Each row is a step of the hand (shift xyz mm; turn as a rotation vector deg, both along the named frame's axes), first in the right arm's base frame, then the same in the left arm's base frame.
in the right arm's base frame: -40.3 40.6 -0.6 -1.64 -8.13 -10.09
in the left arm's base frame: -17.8 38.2 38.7 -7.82 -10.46 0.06
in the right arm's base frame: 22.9 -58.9 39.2 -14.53 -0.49 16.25
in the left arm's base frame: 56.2 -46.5 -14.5 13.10 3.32 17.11
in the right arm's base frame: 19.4 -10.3 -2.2 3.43 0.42 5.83
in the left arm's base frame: 3.8 -10.1 -19.3 6.03 1.96 -2.39
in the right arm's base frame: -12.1 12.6 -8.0 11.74 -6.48 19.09
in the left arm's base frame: -12.9 9.9 10.3 21.83 -1.16 -8.14
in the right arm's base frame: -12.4 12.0 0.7 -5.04 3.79 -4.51
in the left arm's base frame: -4.5 11.5 12.1 -6.12 2.41 4.11
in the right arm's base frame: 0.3 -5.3 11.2 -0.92 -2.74 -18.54
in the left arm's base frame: 12.1 -2.3 1.7 -17.11 -7.37 -2.22
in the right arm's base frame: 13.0 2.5 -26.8 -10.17 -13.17 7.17
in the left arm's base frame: -23.9 -4.1 -17.5 8.42 -11.15 11.54
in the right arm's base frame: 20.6 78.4 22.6 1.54 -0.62 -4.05
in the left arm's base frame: 5.2 82.0 -18.1 -3.43 -1.59 -2.20
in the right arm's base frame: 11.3 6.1 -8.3 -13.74 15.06 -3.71
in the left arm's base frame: -7.5 4.0 -12.7 -9.71 13.31 12.57
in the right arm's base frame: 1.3 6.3 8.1 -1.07 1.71 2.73
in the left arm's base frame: 6.3 8.2 0.0 1.98 2.32 1.48
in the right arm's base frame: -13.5 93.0 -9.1 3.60 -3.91 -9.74
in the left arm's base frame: -34.6 87.3 9.7 -7.66 -6.17 -5.13
